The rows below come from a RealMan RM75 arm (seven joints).
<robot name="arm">
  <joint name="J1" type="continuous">
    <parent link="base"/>
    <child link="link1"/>
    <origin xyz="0 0 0.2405"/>
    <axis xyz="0 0 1"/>
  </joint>
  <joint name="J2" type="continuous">
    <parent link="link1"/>
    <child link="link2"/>
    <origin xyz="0 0 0" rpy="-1.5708 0 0"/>
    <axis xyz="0 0 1"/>
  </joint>
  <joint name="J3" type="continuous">
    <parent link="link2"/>
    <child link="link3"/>
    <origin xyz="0 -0.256 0" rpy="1.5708 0 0"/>
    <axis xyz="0 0 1"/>
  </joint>
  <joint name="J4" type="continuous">
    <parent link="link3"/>
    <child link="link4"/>
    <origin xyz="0 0 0" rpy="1.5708 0 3.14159"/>
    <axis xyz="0 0 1"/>
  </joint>
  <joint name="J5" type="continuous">
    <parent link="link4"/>
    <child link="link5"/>
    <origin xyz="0 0.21 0" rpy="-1.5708 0 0"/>
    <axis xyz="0 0 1"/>
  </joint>
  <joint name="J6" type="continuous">
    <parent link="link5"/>
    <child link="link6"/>
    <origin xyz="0 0 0" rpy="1.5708 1.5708 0"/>
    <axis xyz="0 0 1"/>
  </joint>
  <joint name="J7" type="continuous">
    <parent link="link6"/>
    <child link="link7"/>
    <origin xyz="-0.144 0 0" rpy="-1.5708 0 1.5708"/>
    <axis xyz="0 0 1"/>
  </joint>
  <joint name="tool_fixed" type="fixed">
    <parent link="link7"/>
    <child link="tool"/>
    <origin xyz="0 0 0" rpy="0 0 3.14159"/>
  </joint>
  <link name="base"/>
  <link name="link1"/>
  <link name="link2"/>
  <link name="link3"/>
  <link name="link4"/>
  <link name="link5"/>
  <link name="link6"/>
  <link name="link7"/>
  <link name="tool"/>
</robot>
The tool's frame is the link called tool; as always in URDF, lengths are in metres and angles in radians. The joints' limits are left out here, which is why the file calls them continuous.
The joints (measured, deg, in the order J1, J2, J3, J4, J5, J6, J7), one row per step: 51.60 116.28 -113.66 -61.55 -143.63 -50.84 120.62; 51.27 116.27 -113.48 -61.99 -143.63 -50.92 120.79; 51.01 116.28 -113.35 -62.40 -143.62 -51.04 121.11; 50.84 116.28 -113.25 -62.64 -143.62 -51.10 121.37; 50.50 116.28 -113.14 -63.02 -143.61 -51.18 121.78; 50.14 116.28 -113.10 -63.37 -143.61 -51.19 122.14; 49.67 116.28 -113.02 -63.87 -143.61 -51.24 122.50; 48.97 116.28 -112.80 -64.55 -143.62 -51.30 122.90; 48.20 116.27 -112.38 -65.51 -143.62 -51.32 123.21; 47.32 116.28 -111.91 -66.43 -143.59 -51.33 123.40; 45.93 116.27 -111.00 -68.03 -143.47 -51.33 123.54; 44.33 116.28 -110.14 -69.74 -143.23 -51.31 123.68; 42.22 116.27 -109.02 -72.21 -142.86 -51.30 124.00; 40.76 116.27 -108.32 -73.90 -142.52 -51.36 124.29; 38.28 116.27 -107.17 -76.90 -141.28 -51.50 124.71; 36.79 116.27 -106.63 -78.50 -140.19 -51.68 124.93
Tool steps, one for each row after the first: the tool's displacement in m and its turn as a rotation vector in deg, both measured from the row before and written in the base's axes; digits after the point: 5 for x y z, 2 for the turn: -0.00010 -0.00054 0.00071 0.09 0.39 -0.23; -0.00036 -0.00070 0.00043 0.07 0.40 -0.32; -0.00011 -0.00032 0.00037 0.09 0.28 -0.27; 0.00032 -0.00073 0.00045 0.12 0.43 -0.47; 0.00056 -0.00081 0.00026 0.10 0.38 -0.40; 0.00054 -0.00107 0.00045 0.10 0.46 -0.43; 0.00101 -0.00121 0.00098 0.19 0.66 -0.60; -0.00027 -0.00092 0.00184 0.31 0.94 -0.44; 0.00053 -0.00099 0.00191 0.30 0.93 -0.51; -0.00003 -0.00110 0.00395 0.57 1.62 -0.63; 0.00068 -0.00179 0.00397 0.53 1.74 -0.76; -0.00004 -0.00246 0.00600 0.80 2.42 -0.95; 0.00021 -0.00208 0.00407 0.48 1.65 -0.75; -0.00092 -0.00454 0.00693 0.52 3.23 -1.32; 0.00028 -0.00356 0.00332 -0.02 1.92 -1.00
